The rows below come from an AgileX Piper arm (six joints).
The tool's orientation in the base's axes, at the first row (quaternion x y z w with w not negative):
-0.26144 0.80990 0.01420 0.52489
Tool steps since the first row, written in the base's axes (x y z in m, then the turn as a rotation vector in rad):
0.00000 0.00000 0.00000 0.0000 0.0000 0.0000
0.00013 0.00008 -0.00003 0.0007 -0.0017 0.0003
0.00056 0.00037 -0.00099 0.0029 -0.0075 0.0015
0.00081 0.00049 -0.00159 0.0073 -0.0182 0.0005
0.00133 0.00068 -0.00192 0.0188 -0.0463 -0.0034
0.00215 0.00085 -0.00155 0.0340 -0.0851 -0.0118
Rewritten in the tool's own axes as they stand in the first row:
0.00000 0.00000 0.00000 0.0000 0.0000 0.0000
-0.00005 0.00002 0.00015 0.0002 -0.0018 -0.0001
0.00052 0.00032 0.00103 0.0009 -0.0081 -0.0005
0.00091 0.00047 0.00154 0.0047 -0.0190 0.0005
0.00095 0.00049 0.00218 0.0160 -0.0473 0.0036
0.00031 0.00018 0.00276 0.0343 -0.0854 0.0086

